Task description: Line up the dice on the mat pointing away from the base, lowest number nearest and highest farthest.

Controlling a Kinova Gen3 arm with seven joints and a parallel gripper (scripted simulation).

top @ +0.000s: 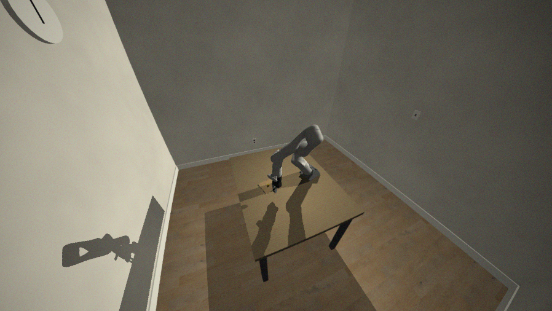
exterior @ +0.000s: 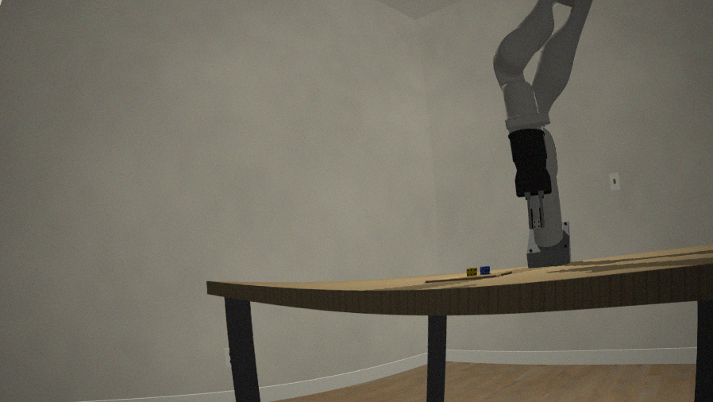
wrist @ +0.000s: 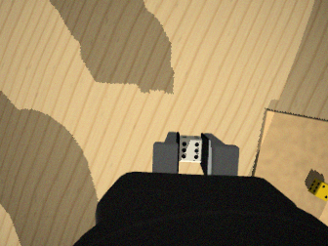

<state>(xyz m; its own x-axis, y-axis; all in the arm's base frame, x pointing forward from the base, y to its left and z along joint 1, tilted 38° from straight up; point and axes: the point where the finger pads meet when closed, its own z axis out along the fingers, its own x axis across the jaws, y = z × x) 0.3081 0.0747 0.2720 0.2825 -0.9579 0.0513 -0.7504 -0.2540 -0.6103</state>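
The yellow die lies 15 cm to the right of my hand and 9 cm below it. The rest, counted from my hand: white die (1 cm below); blue die (14 cm to the right, 9 cm below, 5 cm behind); tan mat (15 cm to the right, 10 cm below).
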